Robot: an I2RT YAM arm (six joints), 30 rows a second.
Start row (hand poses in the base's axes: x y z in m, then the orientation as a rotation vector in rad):
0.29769, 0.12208, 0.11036, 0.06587, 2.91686, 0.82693
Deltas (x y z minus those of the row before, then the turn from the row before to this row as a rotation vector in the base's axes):
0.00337, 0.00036, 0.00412, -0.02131, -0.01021, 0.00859
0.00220, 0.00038, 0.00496, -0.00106, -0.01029, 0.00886
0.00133, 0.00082, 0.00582, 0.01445, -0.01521, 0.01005
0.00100, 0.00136, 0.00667, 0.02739, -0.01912, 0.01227
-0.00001, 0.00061, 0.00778, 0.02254, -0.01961, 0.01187
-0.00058, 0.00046, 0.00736, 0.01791, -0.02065, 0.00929
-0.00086, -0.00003, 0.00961, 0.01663, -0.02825, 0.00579
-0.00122, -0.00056, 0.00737, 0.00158, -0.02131, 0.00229
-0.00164, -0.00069, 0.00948, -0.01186, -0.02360, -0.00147
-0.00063, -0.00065, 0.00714, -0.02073, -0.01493, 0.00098
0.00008, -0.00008, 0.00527, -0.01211, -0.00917, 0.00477
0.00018, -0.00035, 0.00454, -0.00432, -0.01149, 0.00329
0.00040, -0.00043, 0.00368, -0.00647, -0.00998, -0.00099
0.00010, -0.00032, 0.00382, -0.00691, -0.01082, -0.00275
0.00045, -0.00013, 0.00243, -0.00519, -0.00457, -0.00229
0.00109, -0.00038, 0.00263, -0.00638, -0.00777, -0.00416
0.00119, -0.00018, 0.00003, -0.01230, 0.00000, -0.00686
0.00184, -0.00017, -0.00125, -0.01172, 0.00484, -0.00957
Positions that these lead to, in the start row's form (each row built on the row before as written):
0.30106, 0.12244, 0.11448, 0.04724, 2.91788, 0.79493
0.30326, 0.12282, 0.11944, 0.03006, 2.91086, 0.79258
0.30459, 0.12364, 0.12526, 0.01073, 2.89334, 0.81184
0.30559, 0.12500, 0.13193, -0.01192, 2.86706, 0.84890
0.30558, 0.12561, 0.13971, -0.03454, 2.84178, 0.87830
0.30500, 0.12607, 0.14707, -0.05430, 2.81667, 0.89991
0.30414, 0.12604, 0.15668, -0.07235, 2.78415, 0.91644
0.30292, 0.12548, 0.16405, -0.08458, 2.76433, 0.91303
0.30128, 0.12479, 0.17353, -0.09469, 2.74797, 0.88960
0.30065, 0.12414, 0.18067, -0.10606, 2.74396, 0.85732
0.30073, 0.12406, 0.18594, -0.11862, 2.74176, 0.83949
0.30091, 0.12371, 0.19048, -0.12844, 2.73355, 0.83123
0.30131, 0.12328, 0.19416, -0.13219, 2.72699, 0.81935
0.30141, 0.12296, 0.19798, -0.13391, 2.71953, 0.80620
0.30186, 0.12283, 0.20041, -0.13358, 2.71719, 0.79729
0.30295, 0.12245, 0.20304, -0.13212, 2.71206, 0.78538
0.30414, 0.12227, 0.20307, -0.12553, 2.71629, 0.76686
0.30598, 0.12210, 0.20182, -0.11339, 2.72432, 0.74960

